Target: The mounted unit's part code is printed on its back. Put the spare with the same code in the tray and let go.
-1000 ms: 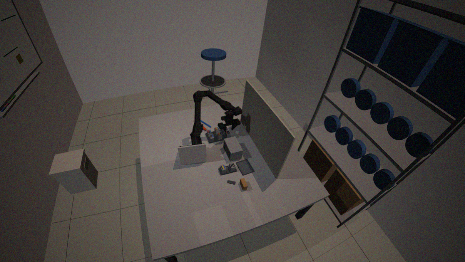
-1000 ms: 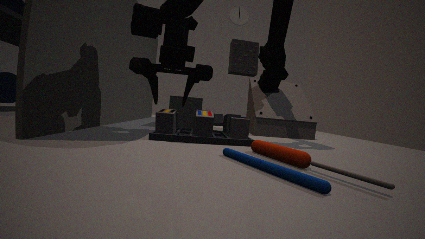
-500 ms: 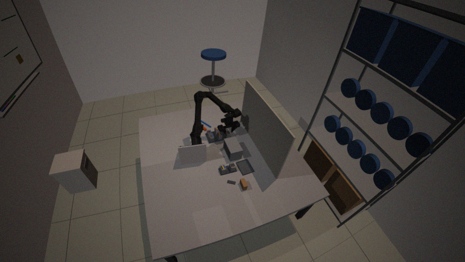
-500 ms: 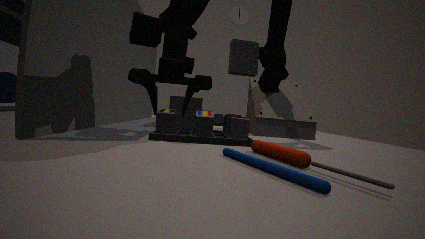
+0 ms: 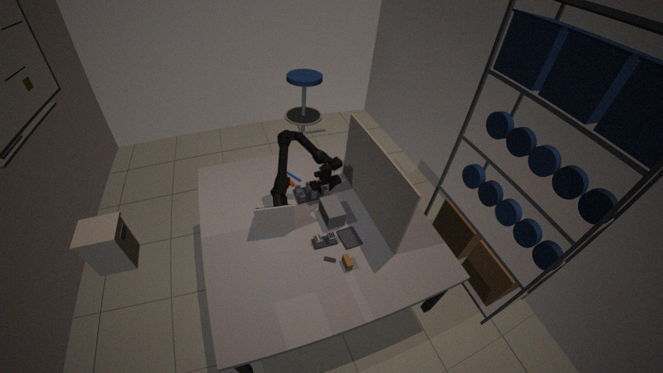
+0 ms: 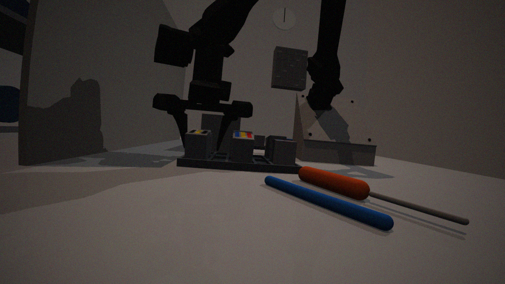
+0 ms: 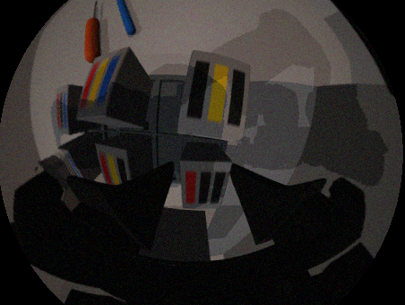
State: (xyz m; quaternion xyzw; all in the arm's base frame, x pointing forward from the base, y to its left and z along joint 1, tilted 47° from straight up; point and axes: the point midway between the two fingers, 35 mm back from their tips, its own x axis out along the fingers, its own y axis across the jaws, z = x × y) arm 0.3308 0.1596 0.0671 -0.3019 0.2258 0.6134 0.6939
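Now: gripper tip 35 cm to the left of the tray and 2 cm above it. Also, from my gripper tip: grey spare: 2 cm above; then blue pen: 22 cm to the left, 14 cm behind, 1 cm below; then mounted unit: 18 cm to the right, 3 cm behind, 3 cm above.
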